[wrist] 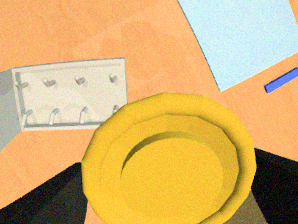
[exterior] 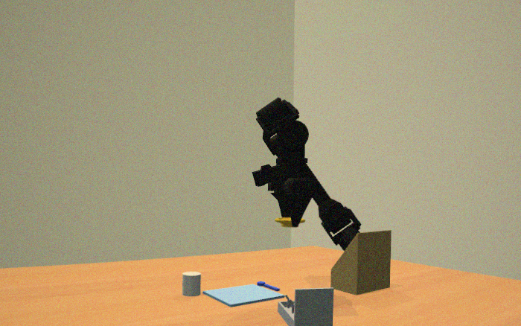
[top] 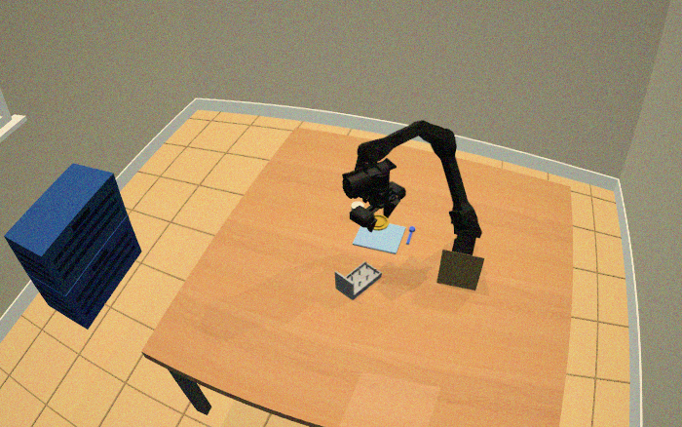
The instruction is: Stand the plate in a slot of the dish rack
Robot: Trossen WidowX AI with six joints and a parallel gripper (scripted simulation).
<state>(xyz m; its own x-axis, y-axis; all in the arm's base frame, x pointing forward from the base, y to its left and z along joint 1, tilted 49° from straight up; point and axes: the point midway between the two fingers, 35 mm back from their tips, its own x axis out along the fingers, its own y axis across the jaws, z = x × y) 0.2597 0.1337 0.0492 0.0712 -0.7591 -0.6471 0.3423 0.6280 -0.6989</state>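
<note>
The grey dish rack is 16 cm below my gripper tip, 8 cm to the left of it and 3 cm ahead of it. Also, from my gripper tip: yellow plate 1 cm above; then blue spoon 18 cm to the right, 18 cm below, 6 cm behind; then light blue mat 18 cm below, 13 cm to the right, 4 cm ahead.
</note>
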